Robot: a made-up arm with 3 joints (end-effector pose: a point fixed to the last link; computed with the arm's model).
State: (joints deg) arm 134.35 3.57 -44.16
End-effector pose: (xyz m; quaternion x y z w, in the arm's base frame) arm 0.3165 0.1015 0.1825 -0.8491 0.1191 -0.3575 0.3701
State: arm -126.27 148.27 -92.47
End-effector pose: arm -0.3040 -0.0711 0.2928 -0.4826 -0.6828 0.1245 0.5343
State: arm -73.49 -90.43 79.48
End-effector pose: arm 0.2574 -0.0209 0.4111 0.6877 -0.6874 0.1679 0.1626
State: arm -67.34 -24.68 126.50
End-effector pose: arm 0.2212 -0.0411 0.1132 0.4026 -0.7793 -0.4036 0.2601
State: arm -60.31 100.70 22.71
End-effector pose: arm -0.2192 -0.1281 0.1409 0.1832 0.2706 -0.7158 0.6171
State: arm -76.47 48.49 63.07
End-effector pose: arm -0.0207 -0.1433 0.0224 0.3123 -0.1580 -0.5701 0.7434
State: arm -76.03 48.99 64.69
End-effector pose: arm -0.0246 -0.1425 0.0256 0.2987 -0.1678 -0.5758 0.7423
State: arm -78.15 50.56 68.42
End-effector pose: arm -0.0353 -0.1346 0.0259 0.2850 -0.1721 -0.5946 0.7319
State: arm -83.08 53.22 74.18
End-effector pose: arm -0.0521 -0.1191 0.0244 0.2708 -0.1666 -0.6250 0.7130
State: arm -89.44 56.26 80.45
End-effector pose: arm -0.0697 -0.1004 0.0239 0.2574 -0.1514 -0.6565 0.6927
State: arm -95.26 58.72 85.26
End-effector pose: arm -0.0827 -0.0847 0.0247 0.2500 -0.1313 -0.6792 0.6775
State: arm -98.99 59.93 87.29
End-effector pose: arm -0.0886 -0.0761 0.0244 0.2528 -0.1136 -0.6894 0.6693
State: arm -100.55 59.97 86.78
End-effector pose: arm -0.0885 -0.0737 0.0218 0.2647 -0.1009 -0.6897 0.6663
